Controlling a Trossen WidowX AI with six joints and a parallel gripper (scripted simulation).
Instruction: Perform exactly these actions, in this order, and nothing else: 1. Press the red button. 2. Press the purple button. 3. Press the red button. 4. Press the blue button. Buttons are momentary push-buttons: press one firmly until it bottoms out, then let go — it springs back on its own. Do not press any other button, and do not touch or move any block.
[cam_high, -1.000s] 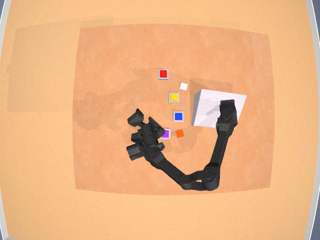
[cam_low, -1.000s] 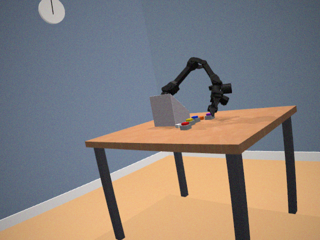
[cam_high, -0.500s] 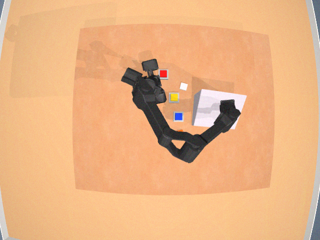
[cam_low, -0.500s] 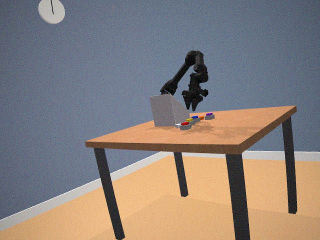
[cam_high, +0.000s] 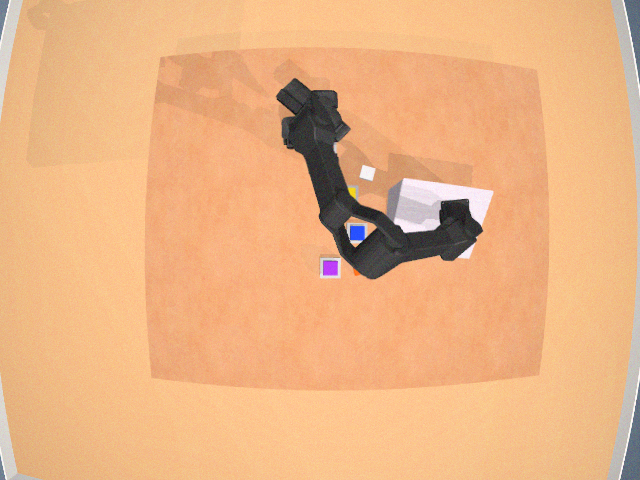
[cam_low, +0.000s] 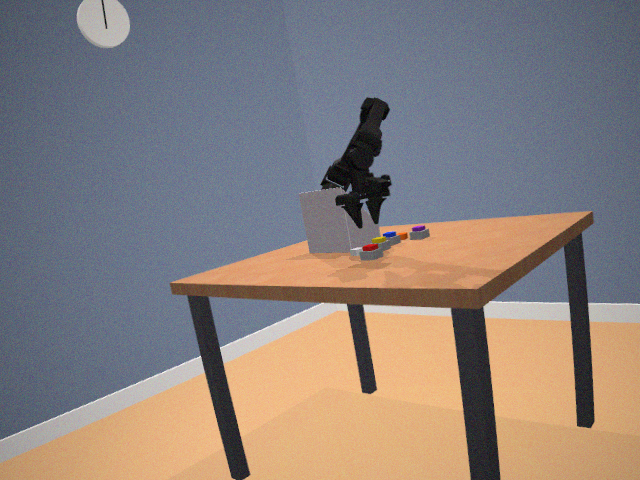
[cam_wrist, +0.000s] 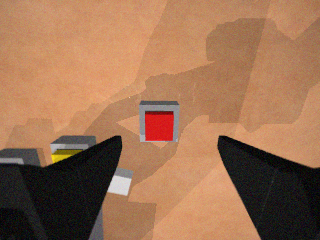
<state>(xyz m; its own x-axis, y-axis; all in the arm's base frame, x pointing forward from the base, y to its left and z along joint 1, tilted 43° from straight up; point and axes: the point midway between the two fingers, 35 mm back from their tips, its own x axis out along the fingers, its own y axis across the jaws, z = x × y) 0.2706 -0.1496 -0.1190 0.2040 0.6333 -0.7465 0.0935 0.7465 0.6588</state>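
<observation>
The red button lies 60 mm below my gripper tip, 10 mm to the left of it and 10 mm behind it. Round my gripper tip: blue button: 220 mm to the left, 60 mm below, 60 mm behind; then small white block: 100 mm behind, 90 mm below, 80 mm to the left; then yellow button: 130 mm to the left, 60 mm below, 50 mm behind.
</observation>
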